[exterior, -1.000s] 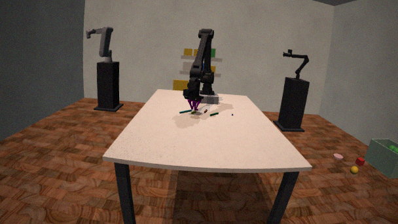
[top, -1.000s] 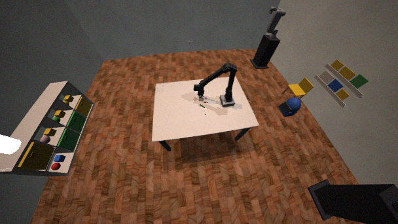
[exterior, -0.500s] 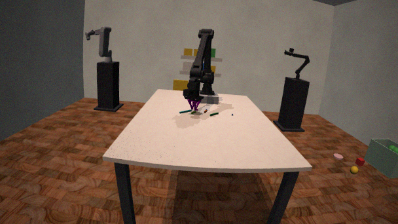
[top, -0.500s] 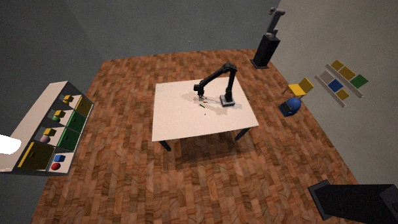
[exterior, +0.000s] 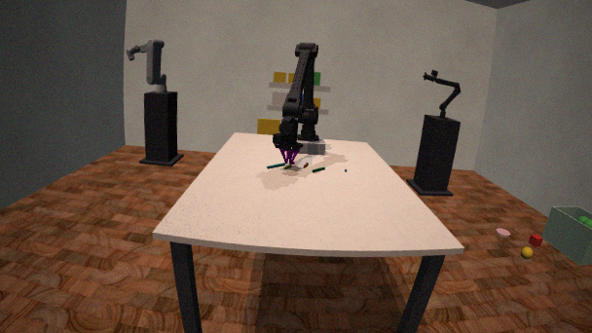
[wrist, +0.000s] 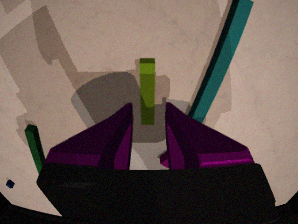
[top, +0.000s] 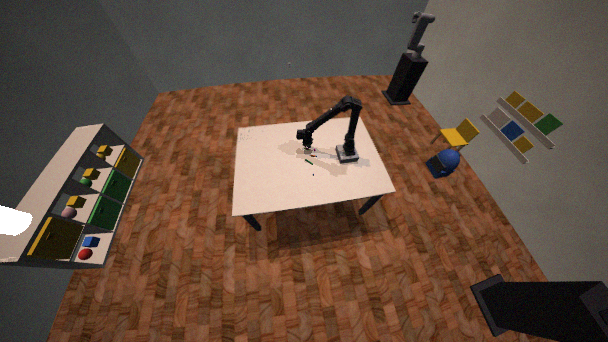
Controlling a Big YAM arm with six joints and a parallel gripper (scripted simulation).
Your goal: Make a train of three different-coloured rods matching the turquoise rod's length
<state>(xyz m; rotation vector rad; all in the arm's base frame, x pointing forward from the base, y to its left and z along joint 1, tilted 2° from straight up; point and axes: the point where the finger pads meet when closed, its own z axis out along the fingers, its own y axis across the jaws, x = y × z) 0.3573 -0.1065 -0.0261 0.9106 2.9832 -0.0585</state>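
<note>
Right now my hand is 20 mm above the lime rod and 10 mm short of it. Round my hand: magenta rod (60 mm behind, 20 mm to the left, 20 mm below); orange rod (80 mm to the left, 40 mm behind, 20 mm below); turquoise rod (60 mm to the right, 20 mm below).
</note>
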